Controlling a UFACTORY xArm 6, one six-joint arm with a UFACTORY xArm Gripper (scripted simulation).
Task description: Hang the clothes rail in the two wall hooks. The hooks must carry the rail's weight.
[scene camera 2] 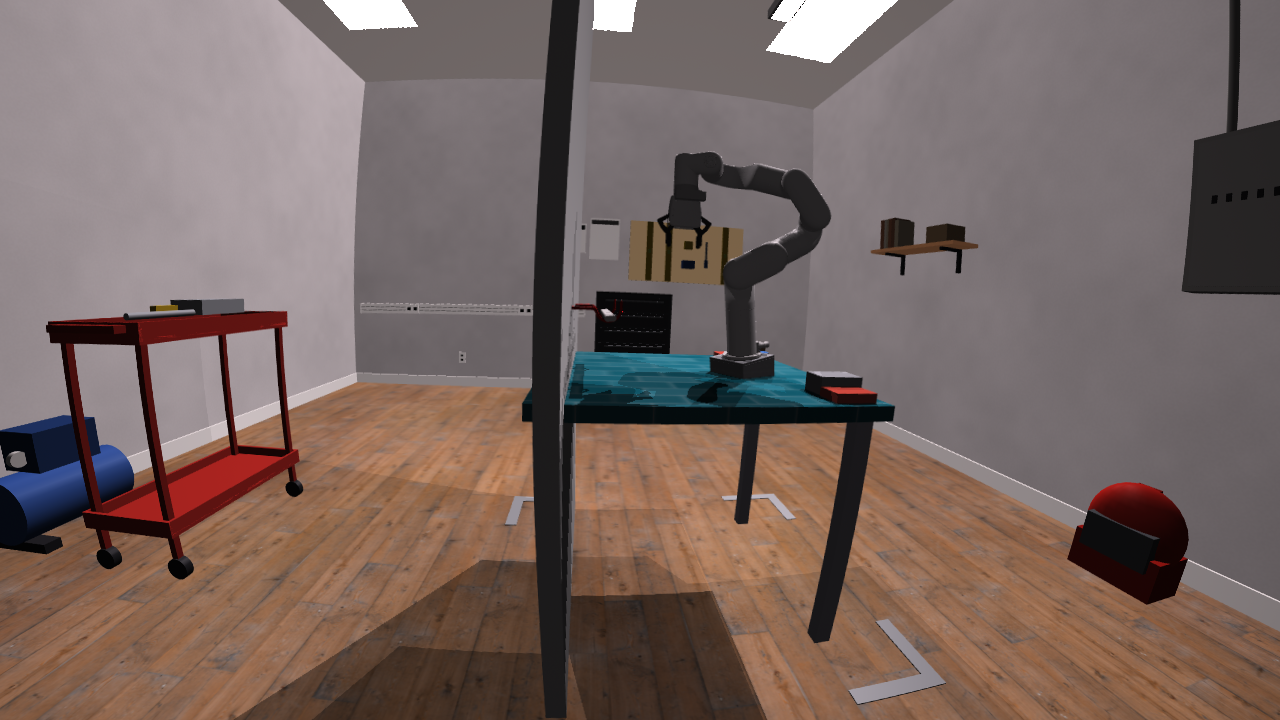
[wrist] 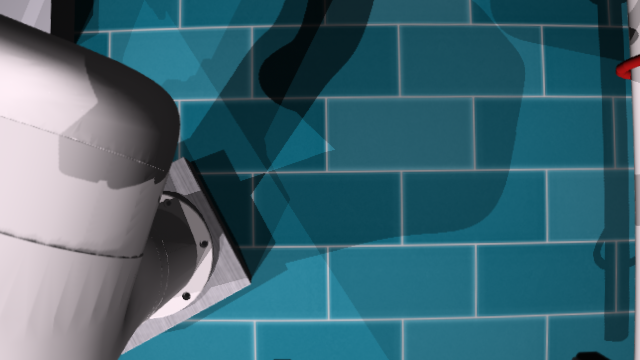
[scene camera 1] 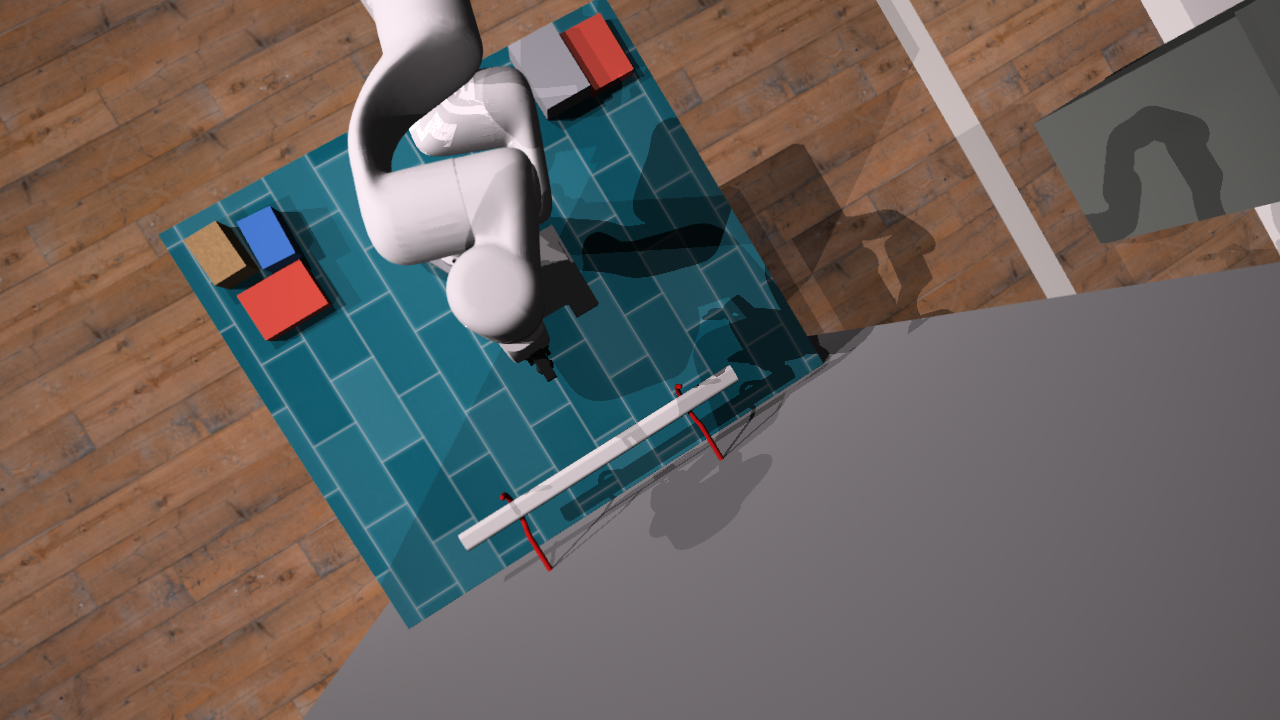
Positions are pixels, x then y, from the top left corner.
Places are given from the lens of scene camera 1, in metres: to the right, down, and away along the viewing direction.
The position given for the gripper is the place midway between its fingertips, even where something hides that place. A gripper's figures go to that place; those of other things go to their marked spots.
gripper (scene camera 1: pixel 516 319): -0.15, -0.05, 0.80
clothes rail (scene camera 1: pixel 607 452): -0.05, 0.14, 1.01
tan block (scene camera 1: pixel 217 249): -0.70, -0.18, 1.07
blue block (scene camera 1: pixel 266 232): -0.63, -0.21, 1.09
grey block (scene camera 1: pixel 557 83): -0.15, -0.49, 1.15
The marked spots on the clothes rail and the grey block are 0.65 m apart.
